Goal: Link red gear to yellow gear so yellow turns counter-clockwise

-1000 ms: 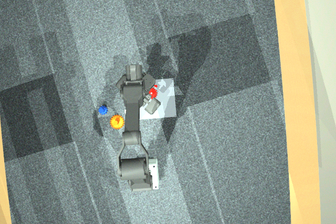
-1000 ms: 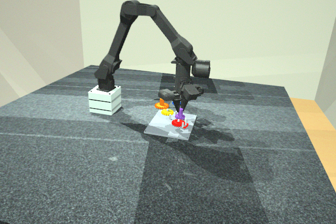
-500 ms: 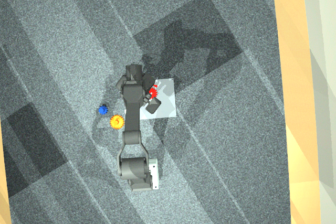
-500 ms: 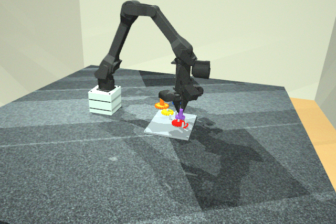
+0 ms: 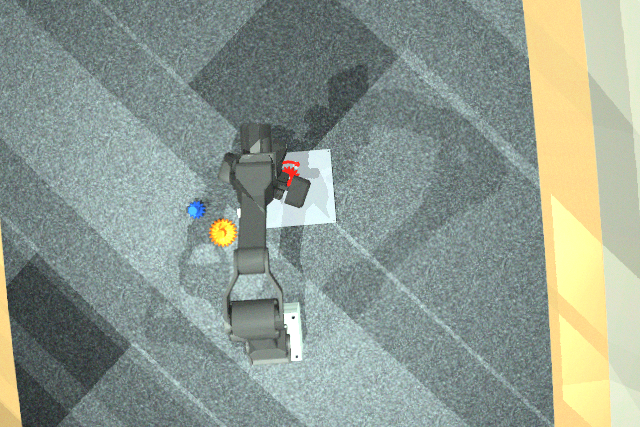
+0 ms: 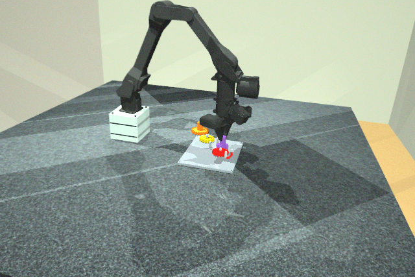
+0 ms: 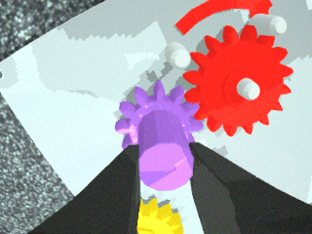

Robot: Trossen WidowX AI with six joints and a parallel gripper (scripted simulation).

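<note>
Right now my gripper tip is 1 cm above the purple gear. Round my gripper tip: white arrow (9 cm behind, 6 cm to the left, 3 cm below); yellow striped gear (7 cm behind, 3 cm to the left, 2 cm below); red gear (4 cm to the right, 2 cm below, 1 cm ahead).
</note>
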